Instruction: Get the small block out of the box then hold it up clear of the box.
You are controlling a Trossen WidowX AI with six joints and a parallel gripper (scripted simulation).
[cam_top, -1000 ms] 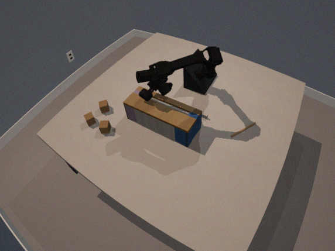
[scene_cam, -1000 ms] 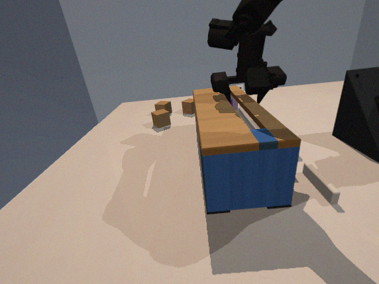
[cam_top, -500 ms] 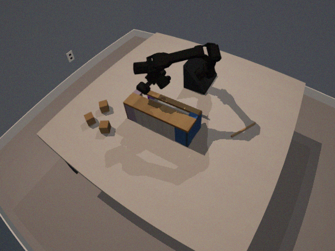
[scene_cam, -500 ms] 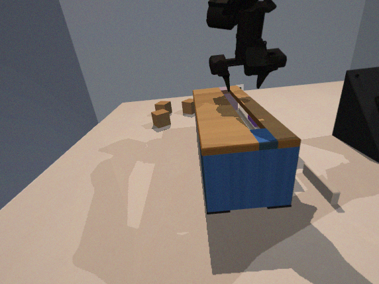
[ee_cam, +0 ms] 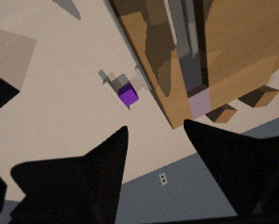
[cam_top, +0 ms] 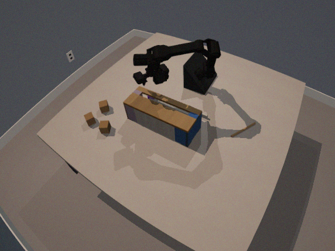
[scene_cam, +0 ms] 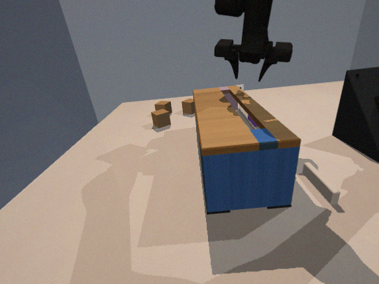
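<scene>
Right now my gripper tip is 3 cm past the purple block, 2 cm to the left of it and 14 cm above it. Also, from my gripper tip: thin wooden stick (11 cm behind, 53 cm to the left, 15 cm below); box (4 cm ahead, 13 cm to the left, 9 cm below).
</scene>
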